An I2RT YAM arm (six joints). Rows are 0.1 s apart.
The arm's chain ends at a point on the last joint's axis. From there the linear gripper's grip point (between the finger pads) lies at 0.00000 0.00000 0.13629 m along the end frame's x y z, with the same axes.
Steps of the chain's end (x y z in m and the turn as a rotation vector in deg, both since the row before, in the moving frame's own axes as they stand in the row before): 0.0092 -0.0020 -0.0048 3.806 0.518 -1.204; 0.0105 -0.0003 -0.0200 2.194 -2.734 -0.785; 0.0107 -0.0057 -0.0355 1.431 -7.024 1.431; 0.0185 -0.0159 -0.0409 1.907 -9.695 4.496; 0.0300 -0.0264 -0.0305 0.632 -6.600 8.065; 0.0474 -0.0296 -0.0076 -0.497 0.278 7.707
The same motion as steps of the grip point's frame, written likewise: 0.0103 -0.0111 -0.0051 3.806 0.518 -1.204; 0.0040 -0.0055 -0.0203 2.194 -2.734 -0.785; -0.0059 -0.0093 -0.0366 1.431 -7.024 1.431; -0.0042 -0.0213 -0.0429 1.907 -9.695 4.496; 0.0145 -0.0290 -0.0314 0.632 -6.600 8.065; 0.0480 -0.0284 -0.0076 -0.497 0.278 7.707
